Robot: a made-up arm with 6 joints. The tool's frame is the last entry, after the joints. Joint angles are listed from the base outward.
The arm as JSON. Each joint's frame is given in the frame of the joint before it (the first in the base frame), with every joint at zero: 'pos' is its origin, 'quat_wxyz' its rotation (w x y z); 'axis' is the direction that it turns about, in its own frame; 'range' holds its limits. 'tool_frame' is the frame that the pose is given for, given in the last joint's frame.
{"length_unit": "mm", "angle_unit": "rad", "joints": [
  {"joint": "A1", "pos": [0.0, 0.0, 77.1], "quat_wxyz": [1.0, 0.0, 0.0, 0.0], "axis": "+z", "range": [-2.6, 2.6]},
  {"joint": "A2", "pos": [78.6, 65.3, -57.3], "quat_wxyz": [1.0, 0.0, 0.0, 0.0], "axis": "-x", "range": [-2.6, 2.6]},
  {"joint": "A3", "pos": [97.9, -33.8, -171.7], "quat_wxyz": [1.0, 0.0, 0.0, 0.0], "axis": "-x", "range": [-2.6, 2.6]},
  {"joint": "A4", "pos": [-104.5, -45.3, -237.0], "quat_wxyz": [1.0, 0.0, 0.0, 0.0], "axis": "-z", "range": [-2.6, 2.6]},
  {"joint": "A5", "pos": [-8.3, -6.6, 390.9], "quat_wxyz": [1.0, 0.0, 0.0, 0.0], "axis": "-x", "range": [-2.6, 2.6]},
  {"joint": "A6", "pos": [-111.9, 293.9, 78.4], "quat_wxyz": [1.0, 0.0, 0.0, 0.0], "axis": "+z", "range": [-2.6, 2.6]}
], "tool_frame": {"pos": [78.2, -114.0, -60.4], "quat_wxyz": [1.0, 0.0, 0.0, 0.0]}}
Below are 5 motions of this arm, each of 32 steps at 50 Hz.
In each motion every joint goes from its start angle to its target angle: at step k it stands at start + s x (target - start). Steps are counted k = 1, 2, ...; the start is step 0. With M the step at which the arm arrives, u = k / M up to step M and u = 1 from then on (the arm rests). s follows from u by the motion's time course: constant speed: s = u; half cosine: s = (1 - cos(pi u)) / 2; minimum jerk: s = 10 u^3 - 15 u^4 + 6 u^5.
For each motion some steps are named. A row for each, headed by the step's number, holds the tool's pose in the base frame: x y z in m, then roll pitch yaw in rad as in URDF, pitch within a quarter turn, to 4 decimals.
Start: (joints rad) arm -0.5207 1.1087 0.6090 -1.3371 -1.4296 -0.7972
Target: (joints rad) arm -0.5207 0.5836 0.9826 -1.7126 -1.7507 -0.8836
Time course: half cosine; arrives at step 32
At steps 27, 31, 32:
27: 0.2461 0.1464 0.0939 -1.7200 0.6633 -2.3464
31: 0.2521 0.1445 0.0916 -1.7474 0.6587 -2.3806
32: 0.2523 0.1444 0.0915 -1.7486 0.6585 -2.3821

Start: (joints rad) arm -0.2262 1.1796 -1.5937 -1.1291 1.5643 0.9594
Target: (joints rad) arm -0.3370 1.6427 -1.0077 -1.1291 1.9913 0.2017
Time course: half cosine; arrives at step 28
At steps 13, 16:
13: 0.0578 -0.1881 -0.0681 -1.8302 0.6542 0.7028
16: 0.0568 -0.2126 -0.0231 -2.0152 0.6642 0.6144

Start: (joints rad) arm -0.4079 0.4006 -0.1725 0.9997 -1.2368 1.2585
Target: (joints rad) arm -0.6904 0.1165 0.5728 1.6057 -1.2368 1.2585
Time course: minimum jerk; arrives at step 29
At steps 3, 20, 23, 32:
3: 0.1653 0.0016 0.3388 0.1926 -1.1110 -0.1431
20: 0.2657 0.0917 0.2751 -0.7848 -1.1202 0.0586
23: 0.2819 0.1009 0.2643 -0.9361 -1.1150 0.1071
32: 0.2912 0.1057 0.2580 -1.0211 -1.1107 0.1354

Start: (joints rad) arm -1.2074 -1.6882 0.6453 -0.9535 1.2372 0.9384
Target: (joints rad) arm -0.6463 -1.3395 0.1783 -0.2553 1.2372 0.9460
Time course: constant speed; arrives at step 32
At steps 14, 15, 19, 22, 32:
14: 0.3083 0.1872 -0.0283 -0.5928 -0.1537 0.2905
15: 0.3063 0.1910 -0.0288 -0.5730 -0.1509 0.2953
19: 0.2975 0.2054 -0.0310 -0.4941 -0.1371 0.3158
22: 0.2904 0.2155 -0.0329 -0.4351 -0.1241 0.3327
32: 0.2636 0.2452 -0.0419 -0.2408 -0.0661 0.4009

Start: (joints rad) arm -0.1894 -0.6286 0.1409 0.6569 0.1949 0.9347
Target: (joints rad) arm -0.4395 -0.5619 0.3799 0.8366 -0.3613 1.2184
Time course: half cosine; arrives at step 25
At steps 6, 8, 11, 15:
6: 0.3114 0.1642 0.0557 0.3594 -0.0333 0.0795
8: 0.3210 0.1534 0.0667 0.3624 -0.0692 0.0507
11: 0.3360 0.1334 0.0872 0.3632 -0.1374 0.0000
15: 0.3518 0.1045 0.1182 0.3532 -0.2412 -0.0678

